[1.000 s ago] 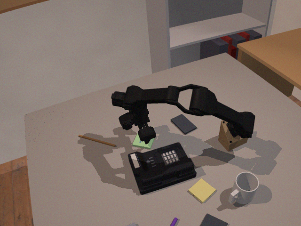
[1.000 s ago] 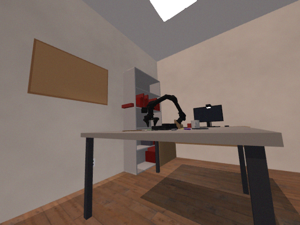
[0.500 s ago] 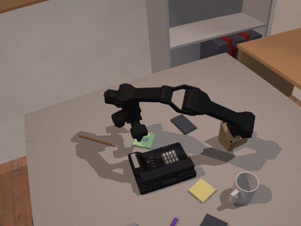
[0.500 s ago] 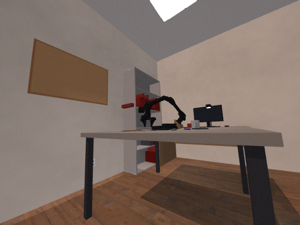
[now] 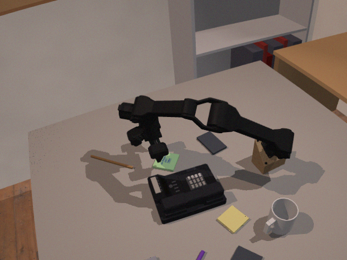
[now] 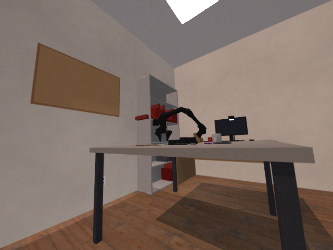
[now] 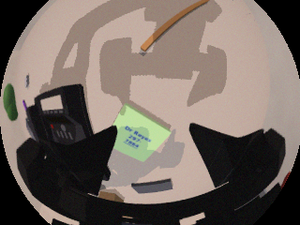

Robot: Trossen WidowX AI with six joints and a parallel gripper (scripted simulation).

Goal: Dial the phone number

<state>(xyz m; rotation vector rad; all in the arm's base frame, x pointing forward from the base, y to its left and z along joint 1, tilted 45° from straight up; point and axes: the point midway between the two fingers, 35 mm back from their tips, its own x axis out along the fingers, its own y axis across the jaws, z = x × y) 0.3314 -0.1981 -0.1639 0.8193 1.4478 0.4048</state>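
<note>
The green note lies 20 mm behind my hand, 30 mm to the left of it and 60 mm below it. The rest, counted from my hand: handset 250 mm to the left, 20 mm below; pencil 150 mm ahead, 90 mm to the right, 60 mm below; desk phone 200 mm to the left, 40 mm below.
</note>
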